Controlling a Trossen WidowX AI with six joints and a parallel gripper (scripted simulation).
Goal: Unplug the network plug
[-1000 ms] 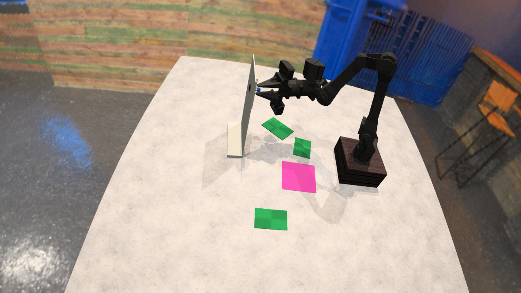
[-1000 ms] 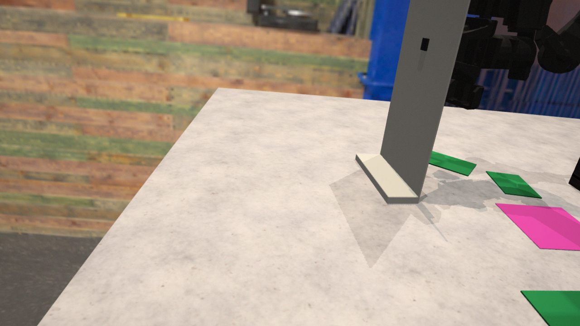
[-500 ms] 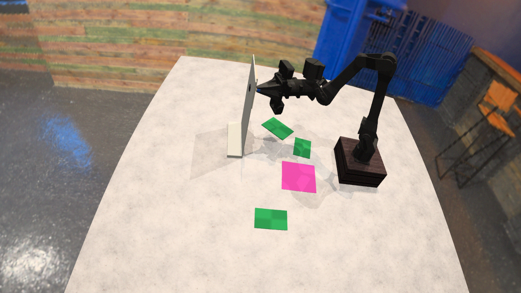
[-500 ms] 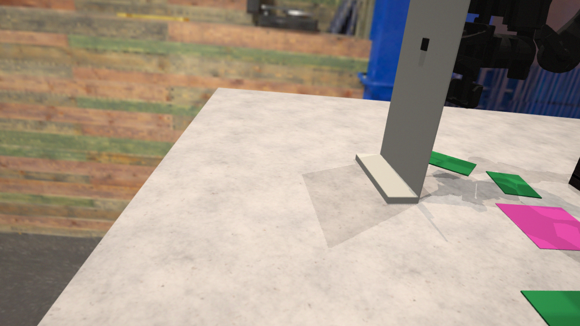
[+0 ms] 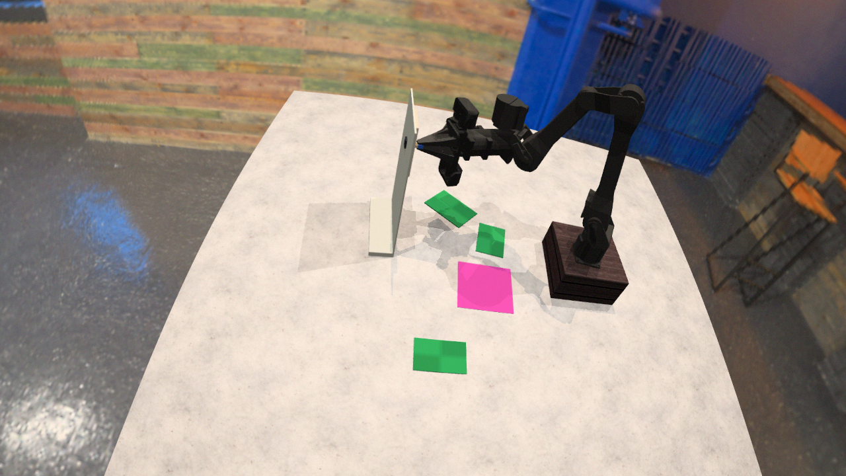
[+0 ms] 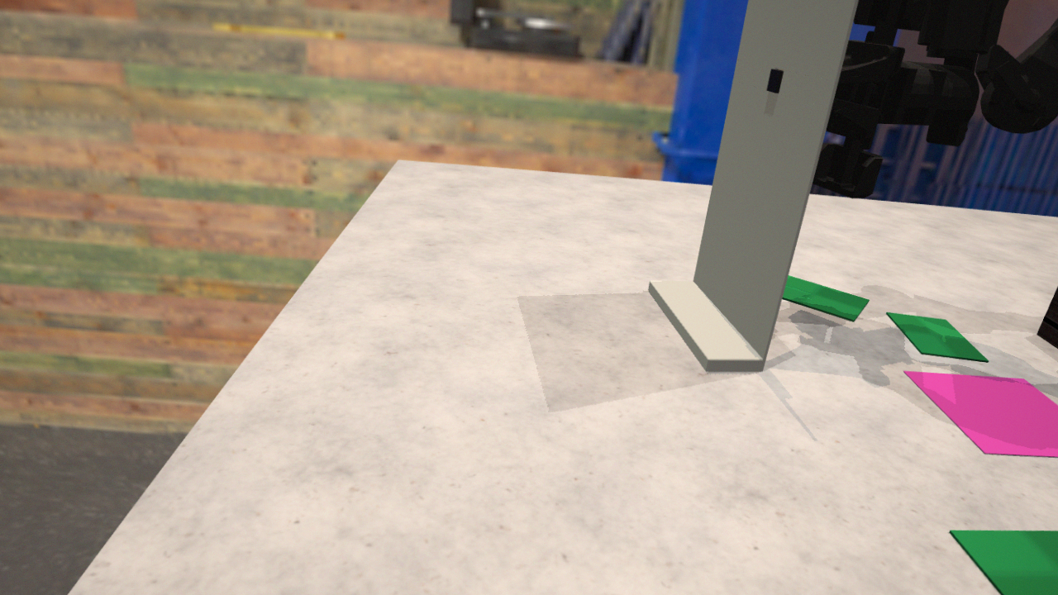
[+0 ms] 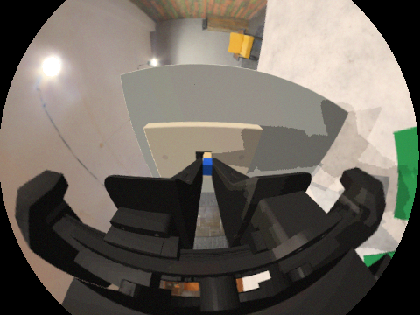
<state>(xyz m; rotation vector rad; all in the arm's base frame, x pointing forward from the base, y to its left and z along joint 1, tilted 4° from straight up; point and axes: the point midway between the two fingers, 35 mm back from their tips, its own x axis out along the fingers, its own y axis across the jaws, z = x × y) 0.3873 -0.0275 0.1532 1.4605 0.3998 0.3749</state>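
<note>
The magenta marked square lies 20 cm behind my gripper tip, 11 cm to the left of it and 23 cm below it. Round my gripper tip: upright cream panel (3 cm ahead, 1 cm to the left, 9 cm below); network plug (right at my gripper tip).
</note>
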